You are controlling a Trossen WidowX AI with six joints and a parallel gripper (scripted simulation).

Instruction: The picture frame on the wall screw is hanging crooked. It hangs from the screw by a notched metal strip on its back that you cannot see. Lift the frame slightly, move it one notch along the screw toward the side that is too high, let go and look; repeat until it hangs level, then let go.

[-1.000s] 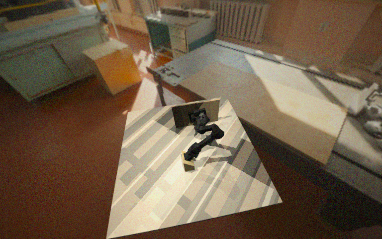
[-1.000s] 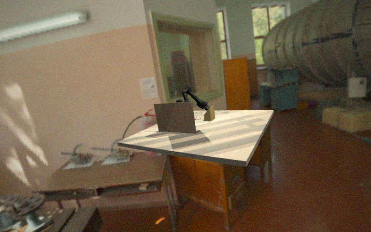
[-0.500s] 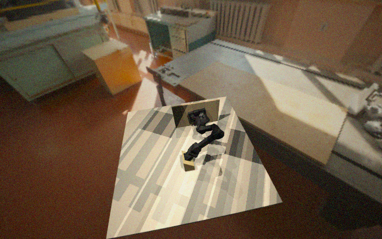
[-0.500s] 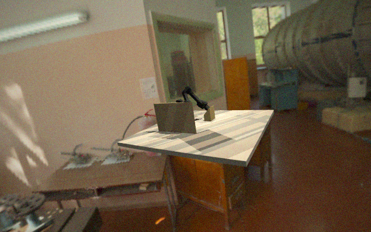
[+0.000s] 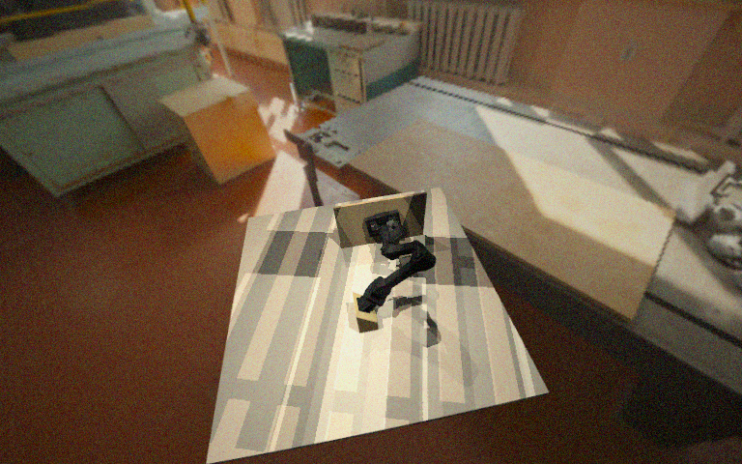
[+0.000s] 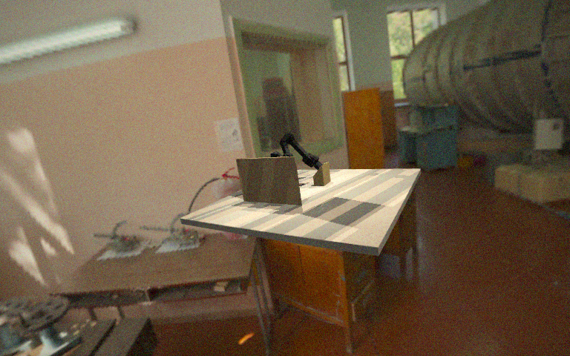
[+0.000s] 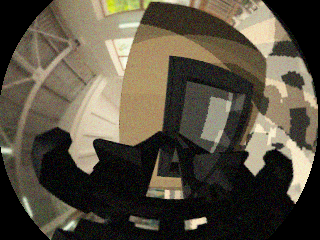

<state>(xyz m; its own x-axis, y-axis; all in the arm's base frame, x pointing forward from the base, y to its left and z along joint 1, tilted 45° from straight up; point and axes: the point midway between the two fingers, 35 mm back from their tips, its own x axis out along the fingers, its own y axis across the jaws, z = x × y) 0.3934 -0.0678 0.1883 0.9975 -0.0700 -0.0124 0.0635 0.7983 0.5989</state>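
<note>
The black picture frame lies 50 mm below my gripper tip and 10 mm to the right of it. Round my gripper tip: tan wall board 70 mm below, 20 mm ahead, 10 mm to the right.
</note>
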